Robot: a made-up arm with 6 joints. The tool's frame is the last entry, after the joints. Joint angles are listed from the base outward. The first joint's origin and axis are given. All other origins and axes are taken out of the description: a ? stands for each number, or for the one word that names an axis. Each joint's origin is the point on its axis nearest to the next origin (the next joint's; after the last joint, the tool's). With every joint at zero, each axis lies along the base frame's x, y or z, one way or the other. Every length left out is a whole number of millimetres.
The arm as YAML. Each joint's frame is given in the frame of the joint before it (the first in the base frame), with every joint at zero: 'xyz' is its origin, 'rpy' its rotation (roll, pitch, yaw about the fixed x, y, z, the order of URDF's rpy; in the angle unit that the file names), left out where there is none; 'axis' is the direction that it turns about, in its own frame. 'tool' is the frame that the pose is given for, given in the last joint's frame.
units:
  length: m
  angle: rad
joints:
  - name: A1
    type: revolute
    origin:
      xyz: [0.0, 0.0, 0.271]
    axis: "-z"
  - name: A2
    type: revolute
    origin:
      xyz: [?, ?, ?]
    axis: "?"
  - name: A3
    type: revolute
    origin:
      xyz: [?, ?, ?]
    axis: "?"
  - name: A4
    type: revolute
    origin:
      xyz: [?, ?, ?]
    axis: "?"
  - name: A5
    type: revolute
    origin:
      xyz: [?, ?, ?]
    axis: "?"
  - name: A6
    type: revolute
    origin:
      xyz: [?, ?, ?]
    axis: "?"
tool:
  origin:
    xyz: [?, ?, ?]
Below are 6 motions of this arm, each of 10 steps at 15 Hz.
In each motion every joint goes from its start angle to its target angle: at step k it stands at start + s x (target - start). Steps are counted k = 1, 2, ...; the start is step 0. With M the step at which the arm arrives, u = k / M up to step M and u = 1 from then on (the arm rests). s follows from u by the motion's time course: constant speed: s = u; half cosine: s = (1 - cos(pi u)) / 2; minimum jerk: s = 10 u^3 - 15 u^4 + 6 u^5.
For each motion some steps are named. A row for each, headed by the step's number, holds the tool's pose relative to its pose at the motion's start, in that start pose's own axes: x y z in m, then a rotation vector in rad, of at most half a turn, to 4 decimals.
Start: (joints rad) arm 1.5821 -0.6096 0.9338 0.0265 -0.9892 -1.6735
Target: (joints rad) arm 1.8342 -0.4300 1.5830 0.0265 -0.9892 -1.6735
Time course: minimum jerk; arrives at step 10
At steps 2, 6, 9, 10:
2: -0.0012 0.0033 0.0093 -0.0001 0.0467 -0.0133
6: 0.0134 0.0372 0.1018 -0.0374 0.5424 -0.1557
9: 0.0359 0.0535 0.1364 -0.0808 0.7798 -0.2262
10: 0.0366 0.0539 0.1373 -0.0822 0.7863 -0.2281

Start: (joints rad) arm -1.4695 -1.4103 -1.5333 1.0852 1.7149 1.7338
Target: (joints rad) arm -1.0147 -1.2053 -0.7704 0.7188 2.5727 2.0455
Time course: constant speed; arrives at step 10
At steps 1, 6, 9, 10:
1: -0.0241 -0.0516 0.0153 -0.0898 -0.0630 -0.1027
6: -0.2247 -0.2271 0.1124 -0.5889 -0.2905 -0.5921
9: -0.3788 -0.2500 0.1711 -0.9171 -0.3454 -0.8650
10: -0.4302 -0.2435 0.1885 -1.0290 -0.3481 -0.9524

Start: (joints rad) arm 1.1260 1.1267 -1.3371 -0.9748 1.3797 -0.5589
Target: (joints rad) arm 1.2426 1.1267 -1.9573 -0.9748 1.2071 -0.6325
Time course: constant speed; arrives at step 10
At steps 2, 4, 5, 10:
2: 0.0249 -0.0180 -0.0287 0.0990 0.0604 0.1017
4: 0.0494 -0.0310 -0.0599 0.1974 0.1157 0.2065
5: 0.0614 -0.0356 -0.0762 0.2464 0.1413 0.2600
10: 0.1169 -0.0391 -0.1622 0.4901 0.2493 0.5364

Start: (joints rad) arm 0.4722 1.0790 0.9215 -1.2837 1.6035 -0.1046
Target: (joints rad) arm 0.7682 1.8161 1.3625 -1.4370 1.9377 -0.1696
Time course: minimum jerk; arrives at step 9
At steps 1, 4, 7, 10:
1: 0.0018 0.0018 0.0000 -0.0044 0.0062 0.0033
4: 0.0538 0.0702 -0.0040 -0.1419 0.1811 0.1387
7: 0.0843 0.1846 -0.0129 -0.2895 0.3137 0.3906
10: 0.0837 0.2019 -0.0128 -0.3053 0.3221 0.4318

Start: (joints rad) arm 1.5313 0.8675 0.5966 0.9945 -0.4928 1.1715
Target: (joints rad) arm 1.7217 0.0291 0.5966 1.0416 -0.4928 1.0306
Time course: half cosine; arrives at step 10
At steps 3, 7, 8, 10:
3: 0.0180 -0.0166 -0.0021 -0.0843 -0.0689 -0.1309
7: 0.0561 -0.0653 -0.0024 -0.3316 -0.2653 -0.5007
8: 0.0610 -0.0741 -0.0016 -0.3788 -0.3034 -0.5690
10: 0.0647 -0.0815 -0.0007 -0.4197 -0.3368 -0.6275

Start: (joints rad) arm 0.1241 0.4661 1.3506 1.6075 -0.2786 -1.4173
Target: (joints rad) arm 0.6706 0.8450 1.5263 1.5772 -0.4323 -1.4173
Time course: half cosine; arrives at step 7
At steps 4, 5, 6, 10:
4: -0.0267 -0.0071 0.0098 -0.3302 0.1668 -0.2296
5: -0.0427 -0.0114 0.0195 -0.4404 0.2391 -0.2828
6: -0.0556 -0.0142 0.0287 -0.5162 0.2937 -0.3127
10: -0.0604 -0.0151 0.0325 -0.5431 0.3140 -0.3219

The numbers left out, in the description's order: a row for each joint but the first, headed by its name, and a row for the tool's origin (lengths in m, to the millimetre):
A2: xyz -0.01 0.051 0.0, axis +y
A3: xyz 0.076 0.0 -0.128, axis -x
A4: xyz 0.0 0.047 0.306, axis -z
A5: xyz -0.274 -0.01 0.0, axis -z
A6: xyz 0.079 0.001 0.0, axis -y
tool: xyz 0.095 0.0 -0.078

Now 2 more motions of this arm.
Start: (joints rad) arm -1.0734 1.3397 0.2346 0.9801 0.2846 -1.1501
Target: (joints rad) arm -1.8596 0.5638 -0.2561 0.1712 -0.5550 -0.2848
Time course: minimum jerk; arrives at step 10
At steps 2, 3, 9, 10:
2: 0.0155 -0.0112 0.0057 -0.0709 -0.0808 0.0761
3: 0.0428 -0.0292 0.0178 -0.2002 -0.2351 0.2215
9: 0.1686 -0.1230 0.1104 -1.3174 -1.3763 1.7604
10: 0.1696 -0.1246 0.1111 -1.3308 -1.3820 1.7810

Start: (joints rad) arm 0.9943 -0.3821 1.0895 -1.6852 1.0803 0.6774
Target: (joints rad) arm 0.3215 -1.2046 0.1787 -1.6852 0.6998 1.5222
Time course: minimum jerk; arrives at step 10
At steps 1, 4, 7, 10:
1: -0.0018 -0.0014 0.0044 0.0025 -0.0195 -0.0027
4: -0.1112 -0.0483 0.1457 0.0954 -0.7497 -0.0766
7: -0.4226 -0.1052 0.1859 0.2717 -2.0613 -0.1260
10: -0.5114 -0.1163 0.1267 0.3334 -2.4862 -0.1249

